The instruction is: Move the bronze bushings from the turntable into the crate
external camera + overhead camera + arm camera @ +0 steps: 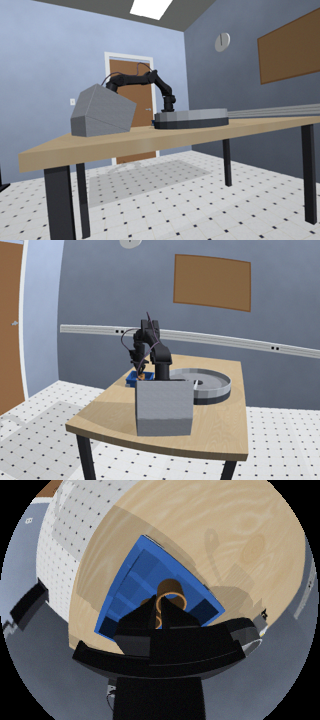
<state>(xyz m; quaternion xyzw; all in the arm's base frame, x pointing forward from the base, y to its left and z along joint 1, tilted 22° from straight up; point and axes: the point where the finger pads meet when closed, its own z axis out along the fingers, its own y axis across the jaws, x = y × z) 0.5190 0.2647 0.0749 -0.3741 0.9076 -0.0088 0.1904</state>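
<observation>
The blue crate lies 4 cm behind my hand, 2 cm to the right of it and 2 cm below it. From my hand the other things lie so: grey turntable: 5 cm behind, 38 cm to the right, 1 cm above.
</observation>
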